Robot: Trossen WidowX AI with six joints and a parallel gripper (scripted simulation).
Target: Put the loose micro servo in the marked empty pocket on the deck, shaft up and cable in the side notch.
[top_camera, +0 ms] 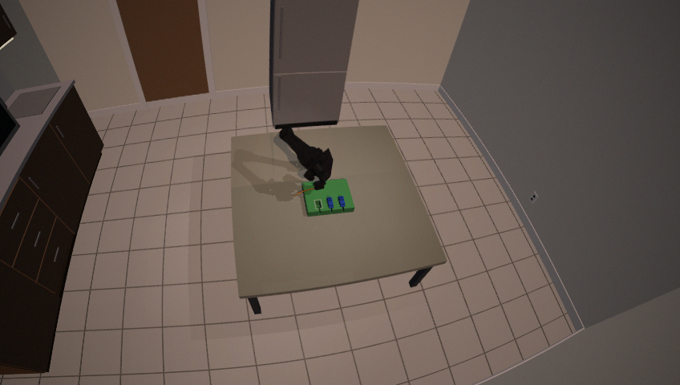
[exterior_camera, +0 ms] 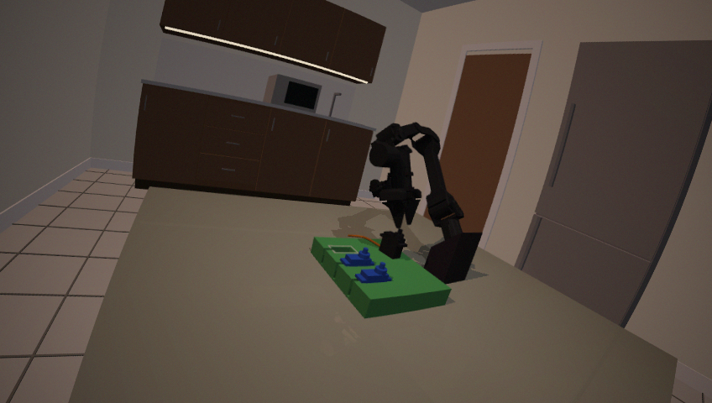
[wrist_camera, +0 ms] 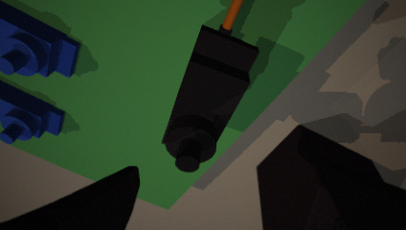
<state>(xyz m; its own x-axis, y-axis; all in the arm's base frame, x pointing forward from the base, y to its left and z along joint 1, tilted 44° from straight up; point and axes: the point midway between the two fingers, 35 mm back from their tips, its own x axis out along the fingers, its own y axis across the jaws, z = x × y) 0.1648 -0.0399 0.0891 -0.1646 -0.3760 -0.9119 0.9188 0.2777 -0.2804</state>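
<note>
Right now my gripper tip is 11 cm above the green deck, 5 cm short of it and 4 cm to the right of it.
</note>
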